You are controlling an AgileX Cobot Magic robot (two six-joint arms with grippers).
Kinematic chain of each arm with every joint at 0, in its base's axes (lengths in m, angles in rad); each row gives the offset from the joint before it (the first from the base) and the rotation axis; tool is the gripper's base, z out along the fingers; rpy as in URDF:
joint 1: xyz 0 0 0.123 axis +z
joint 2: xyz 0 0 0 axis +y
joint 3: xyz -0.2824 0 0.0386 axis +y
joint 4: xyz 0.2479 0 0.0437 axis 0.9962 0 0.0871
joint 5: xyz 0 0 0 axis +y
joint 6: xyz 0.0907 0 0.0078 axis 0.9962 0 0.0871
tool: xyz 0 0 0 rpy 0 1.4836 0
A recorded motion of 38 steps. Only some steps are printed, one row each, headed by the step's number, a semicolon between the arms.
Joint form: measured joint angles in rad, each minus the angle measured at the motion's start. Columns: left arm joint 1, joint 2, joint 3, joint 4, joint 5, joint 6; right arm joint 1, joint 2, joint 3, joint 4, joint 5, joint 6.
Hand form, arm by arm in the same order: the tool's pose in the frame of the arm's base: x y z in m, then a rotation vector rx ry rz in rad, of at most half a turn. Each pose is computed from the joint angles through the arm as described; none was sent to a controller.
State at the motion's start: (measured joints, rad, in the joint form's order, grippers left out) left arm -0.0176 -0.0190 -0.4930 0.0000 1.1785 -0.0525; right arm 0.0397 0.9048 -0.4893 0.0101 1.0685 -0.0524
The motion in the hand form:
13: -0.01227 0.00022 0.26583 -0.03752 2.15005 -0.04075; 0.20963 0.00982 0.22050 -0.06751 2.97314 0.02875
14: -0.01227 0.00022 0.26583 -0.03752 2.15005 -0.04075; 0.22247 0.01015 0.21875 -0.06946 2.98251 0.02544
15: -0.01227 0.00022 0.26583 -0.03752 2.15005 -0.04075; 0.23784 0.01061 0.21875 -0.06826 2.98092 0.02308
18: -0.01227 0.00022 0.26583 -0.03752 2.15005 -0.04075; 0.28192 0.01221 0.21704 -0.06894 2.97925 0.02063
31: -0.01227 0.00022 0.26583 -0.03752 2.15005 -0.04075; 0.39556 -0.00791 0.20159 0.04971 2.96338 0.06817
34: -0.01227 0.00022 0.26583 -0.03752 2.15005 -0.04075; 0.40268 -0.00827 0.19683 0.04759 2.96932 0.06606
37: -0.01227 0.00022 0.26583 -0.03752 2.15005 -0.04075; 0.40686 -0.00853 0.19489 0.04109 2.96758 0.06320
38: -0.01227 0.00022 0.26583 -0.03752 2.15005 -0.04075; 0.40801 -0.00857 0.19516 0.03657 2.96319 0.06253
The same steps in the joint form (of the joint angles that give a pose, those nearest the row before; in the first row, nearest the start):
13: 0.0000 0.0000 0.0000 0.0000 0.0000 0.0000; 0.0000 0.3955 -0.2488 0.0103 -0.1405 0.0358
14: 0.0000 0.0000 0.0000 0.0000 0.0000 0.0000; 0.0000 0.4486 -0.2879 0.0079 -0.1451 0.0358
15: 0.0000 0.0000 0.0000 0.0000 0.0000 0.0000; 0.0000 0.5034 -0.3390 0.0059 -0.1504 0.0376
18: 0.0000 0.0000 0.0000 0.0000 0.0000 0.0000; 0.0000 0.6573 -0.4949 0.0039 -0.1501 0.0383
31: 0.0000 0.0000 0.0000 0.0000 0.0000 0.0000; -0.0708 1.0475 -0.9668 0.0477 -0.0824 0.0272
34: 0.0000 0.0000 0.0000 0.0000 0.0000 0.0000; -0.0708 1.0789 -0.9976 0.0457 -0.0771 0.0267
37: 0.0000 0.0000 0.0000 0.0000 0.0000 0.0000; -0.0708 1.0949 -1.0155 0.0440 -0.0771 0.0233
38: 0.0000 0.0000 0.0000 0.0000 0.0000 0.0000; -0.0708 1.0972 -1.0202 0.0440 -0.0792 0.0203

